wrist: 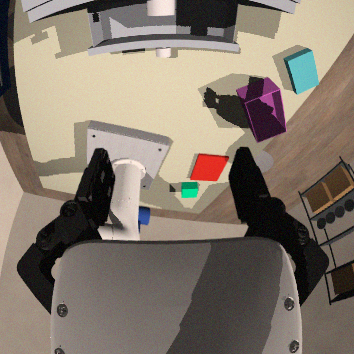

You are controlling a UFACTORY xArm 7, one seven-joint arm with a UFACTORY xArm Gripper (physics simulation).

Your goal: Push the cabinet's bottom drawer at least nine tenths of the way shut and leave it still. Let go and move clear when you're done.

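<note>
The cabinet (44, 11) is at the top edge of the wrist view, cut off by the frame. Its bottom drawer (110, 46) sticks out toward the gripper, with part of its grey inside showing and a dark shadow in it. A small white knob (163, 52) is on the drawer's front. Another white knob shows above it at the top edge. How far the drawer is out cannot be measured from this view. My gripper (171, 161) is open and empty, with its fingertips well apart from the drawer front. The back of the drawer is hidden.
A purple open box (274, 111) and a teal block (304, 72) are at the right. A red square (209, 167) and a green block (189, 190) lie beyond the fingers. A grey base plate (115, 142) with a white column is at the left. A rack stands far right.
</note>
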